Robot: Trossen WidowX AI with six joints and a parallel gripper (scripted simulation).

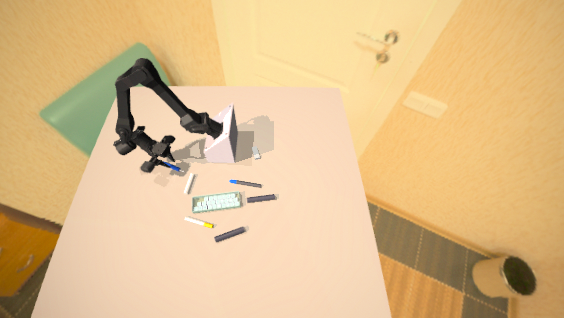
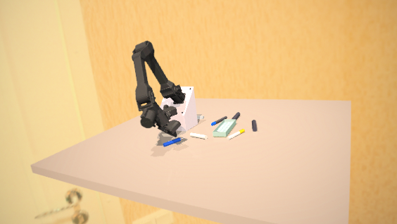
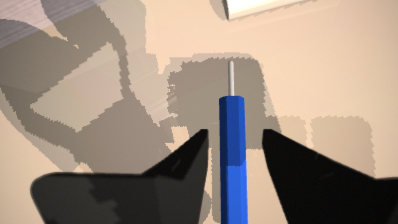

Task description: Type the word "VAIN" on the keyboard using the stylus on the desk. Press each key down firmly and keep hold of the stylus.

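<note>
My gripper tip is 1 cm short of the blue stylus, 1 cm to the right of it and 3 cm above it. From my gripper tip the other things lie so: white stick 9 cm ahead, 8 cm to the left, 2 cm below; blue-tipped grey pen 9 cm ahead, 30 cm to the left, 3 cm below; yellow-tipped white pen 27 cm ahead, 14 cm to the left, 3 cm below.
</note>
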